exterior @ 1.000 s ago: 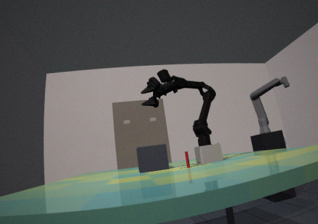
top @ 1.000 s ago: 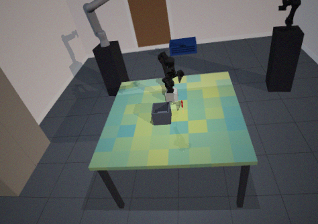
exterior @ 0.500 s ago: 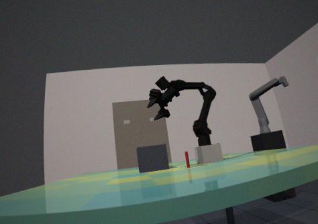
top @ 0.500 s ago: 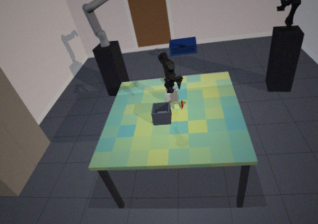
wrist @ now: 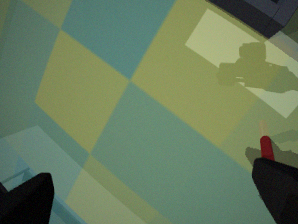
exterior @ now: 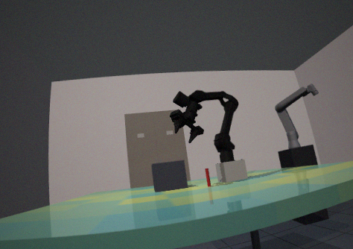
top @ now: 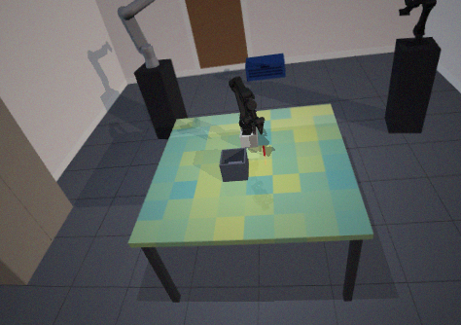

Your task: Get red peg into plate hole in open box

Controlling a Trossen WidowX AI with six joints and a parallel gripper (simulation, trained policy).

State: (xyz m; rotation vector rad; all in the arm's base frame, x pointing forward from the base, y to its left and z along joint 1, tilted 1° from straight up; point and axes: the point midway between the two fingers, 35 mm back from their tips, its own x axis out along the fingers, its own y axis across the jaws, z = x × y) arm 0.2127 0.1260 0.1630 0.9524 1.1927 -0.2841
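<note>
My gripper tip is now 90 mm past the red peg and 190 mm above it.
</note>
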